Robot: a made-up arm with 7 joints.
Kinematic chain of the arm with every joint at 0, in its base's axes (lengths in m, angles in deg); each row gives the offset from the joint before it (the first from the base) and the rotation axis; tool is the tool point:
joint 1: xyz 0 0 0 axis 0 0.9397 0.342
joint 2: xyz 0 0 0 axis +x
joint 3: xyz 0 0 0 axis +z
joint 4: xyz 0.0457 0 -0.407 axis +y
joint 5: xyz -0.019 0 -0.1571 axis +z
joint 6: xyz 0 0 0 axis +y
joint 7: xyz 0 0 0 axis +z
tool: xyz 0 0 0
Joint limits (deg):
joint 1: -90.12..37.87
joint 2: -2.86..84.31
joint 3: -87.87..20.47
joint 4: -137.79..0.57
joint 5: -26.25..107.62
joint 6: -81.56..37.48
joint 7: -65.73..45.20
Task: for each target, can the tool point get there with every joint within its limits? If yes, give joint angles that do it. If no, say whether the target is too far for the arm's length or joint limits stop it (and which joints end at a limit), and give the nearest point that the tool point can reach.
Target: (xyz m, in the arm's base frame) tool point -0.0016 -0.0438 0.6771
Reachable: no: too far | nearest point 0.1294 0.2407 0.2920 | short by 0.496 m
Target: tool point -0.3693 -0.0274 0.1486
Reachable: no: joint limits stop it (at a limit: joint 1, joint 3, joint 4) | nearest point -0.2018 0.1649 -0.2268 | short by 0.454 m
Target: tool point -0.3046 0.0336 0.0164
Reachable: no: joint limits stop it (at a limit: joint 1, joint 3, joint 4) | nearest point -0.2030 0.1570 -0.2313 | short by 0.295 m
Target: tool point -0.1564 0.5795 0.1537
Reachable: no: too far | nearest point -0.1266 0.5499 -0.0139 | short by 0.173 m
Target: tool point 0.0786 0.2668 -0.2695
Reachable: yes | joints -1.40 71.91 -68.12 -122.56 -5.78 -14.04 21.16
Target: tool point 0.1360 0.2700 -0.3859
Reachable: yes | joints 1.46 51.60 -42.00 -81.80 65.93 -61.32 -21.91
